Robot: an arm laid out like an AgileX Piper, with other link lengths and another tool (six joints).
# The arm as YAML. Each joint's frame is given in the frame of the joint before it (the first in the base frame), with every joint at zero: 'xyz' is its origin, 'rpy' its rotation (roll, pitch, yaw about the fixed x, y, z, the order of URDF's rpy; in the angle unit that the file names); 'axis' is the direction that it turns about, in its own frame. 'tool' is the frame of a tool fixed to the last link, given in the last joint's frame.
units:
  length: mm
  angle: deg
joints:
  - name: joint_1
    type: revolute
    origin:
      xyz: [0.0, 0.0, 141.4]
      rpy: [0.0, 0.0, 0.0]
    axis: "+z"
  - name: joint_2
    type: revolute
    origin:
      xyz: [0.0, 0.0, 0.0]
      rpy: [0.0, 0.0, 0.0]
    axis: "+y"
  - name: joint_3
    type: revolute
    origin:
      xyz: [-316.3, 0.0, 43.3]
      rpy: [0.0, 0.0, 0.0]
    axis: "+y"
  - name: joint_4
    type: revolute
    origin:
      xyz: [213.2, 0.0, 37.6]
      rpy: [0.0, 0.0, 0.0]
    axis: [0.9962, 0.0, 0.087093]
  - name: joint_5
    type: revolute
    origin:
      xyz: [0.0, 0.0, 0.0]
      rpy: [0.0, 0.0, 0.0]
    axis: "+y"
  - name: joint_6
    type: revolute
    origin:
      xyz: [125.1, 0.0, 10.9]
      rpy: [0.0, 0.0, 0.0]
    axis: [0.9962, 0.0, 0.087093]
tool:
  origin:
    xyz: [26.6, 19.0, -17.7]
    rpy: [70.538, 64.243, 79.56]
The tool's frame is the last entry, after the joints.
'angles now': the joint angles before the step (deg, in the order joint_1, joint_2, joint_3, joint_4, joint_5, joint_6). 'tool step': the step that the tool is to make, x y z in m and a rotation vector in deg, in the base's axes. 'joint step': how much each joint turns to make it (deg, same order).
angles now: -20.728 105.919 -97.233 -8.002 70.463 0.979
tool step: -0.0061 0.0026 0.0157 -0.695 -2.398 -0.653
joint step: 0.007 -2.476 0.005 -0.002 0.073 0.686
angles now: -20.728 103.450 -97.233 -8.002 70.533 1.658
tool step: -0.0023 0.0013 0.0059 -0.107 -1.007 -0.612
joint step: 0.009 -0.941 0.003 0.046 0.044 0.655
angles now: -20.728 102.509 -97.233 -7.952 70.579 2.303
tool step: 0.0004 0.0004 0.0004 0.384 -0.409 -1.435
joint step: -0.002 -0.074 0.040 0.000 -0.013 1.534
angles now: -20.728 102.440 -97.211 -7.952 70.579 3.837
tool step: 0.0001 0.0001 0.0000 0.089 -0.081 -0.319
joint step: 0.003 -0.011 0.024 -0.002 -0.011 0.345
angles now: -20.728 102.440 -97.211 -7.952 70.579 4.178
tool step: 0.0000 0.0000 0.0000 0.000 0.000 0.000
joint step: 0.000 0.000 0.000 0.000 0.000 0.000
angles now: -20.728 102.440 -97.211 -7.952 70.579 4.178
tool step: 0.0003 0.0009 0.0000 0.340 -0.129 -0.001
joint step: 0.000 -0.008 0.012 0.364 -0.005 0.000
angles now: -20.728 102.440 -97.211 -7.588 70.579 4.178
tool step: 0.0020 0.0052 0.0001 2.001 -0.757 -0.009
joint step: -0.002 0.005 -0.001 2.140 -0.005 -0.001
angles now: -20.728 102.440 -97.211 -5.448 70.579 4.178
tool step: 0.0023 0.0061 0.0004 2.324 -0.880 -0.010
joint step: 0.008 -0.002 0.007 2.482 -0.004 0.009
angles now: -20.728 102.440 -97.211 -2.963 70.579 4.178
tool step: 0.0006 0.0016 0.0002 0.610 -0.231 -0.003
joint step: 0.002 0.000 -0.011 0.651 0.012 0.002
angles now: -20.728 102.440 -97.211 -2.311 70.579 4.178
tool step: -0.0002 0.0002 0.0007 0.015 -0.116 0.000
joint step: -0.005 -0.093 -0.026 0.057 0.016 -0.006
